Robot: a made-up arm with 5 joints.
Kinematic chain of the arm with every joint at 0, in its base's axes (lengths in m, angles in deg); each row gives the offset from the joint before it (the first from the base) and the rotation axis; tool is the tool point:
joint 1: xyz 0 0 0.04 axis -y
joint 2: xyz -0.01 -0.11 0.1 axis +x
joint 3: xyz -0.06 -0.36 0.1 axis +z
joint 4: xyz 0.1 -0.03 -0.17 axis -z
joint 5: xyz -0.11 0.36 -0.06 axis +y
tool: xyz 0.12 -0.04 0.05
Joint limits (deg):
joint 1: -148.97..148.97
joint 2: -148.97..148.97
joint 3: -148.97..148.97
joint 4: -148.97..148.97
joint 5: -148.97..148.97
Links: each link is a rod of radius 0.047 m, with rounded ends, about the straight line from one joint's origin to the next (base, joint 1, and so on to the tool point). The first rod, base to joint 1, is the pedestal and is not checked.
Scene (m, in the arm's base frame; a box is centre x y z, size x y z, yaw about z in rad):
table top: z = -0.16
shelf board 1: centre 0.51 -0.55 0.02 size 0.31 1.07 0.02 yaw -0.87
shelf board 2: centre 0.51 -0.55 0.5 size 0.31 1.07 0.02 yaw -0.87
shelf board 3: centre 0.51 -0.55 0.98 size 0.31 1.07 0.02 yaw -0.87
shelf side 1: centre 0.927 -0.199 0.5 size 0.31 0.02 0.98 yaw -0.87
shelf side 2: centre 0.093 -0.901 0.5 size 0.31 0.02 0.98 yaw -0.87
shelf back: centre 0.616 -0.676 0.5 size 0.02 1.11 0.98 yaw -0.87
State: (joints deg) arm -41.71 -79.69 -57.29 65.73 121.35
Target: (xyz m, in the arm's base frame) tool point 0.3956 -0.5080 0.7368
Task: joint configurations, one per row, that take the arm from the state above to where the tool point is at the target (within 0.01 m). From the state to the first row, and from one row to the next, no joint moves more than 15 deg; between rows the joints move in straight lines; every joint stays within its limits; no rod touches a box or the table.
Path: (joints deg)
1: -38.28 -91.12 -52.08 57.86 126.24
2: -34.85 -102.55 -46.86 49.98 131.12
3: -31.41 -113.98 -41.65 42.11 136.01
4: -27.98 -125.41 -36.44 34.24 140.89
5: -19.05 -113.76 -46.26 45.91 134.06
6: -10.12 -102.10 -56.07 57.58 127.23
7: -1.19 -90.45 -65.89 69.24 120.39
8: -12.23 -84.79 -73.30 79.44 118.66
9: -23.26 -79.14 -80.71 89.64 116.93

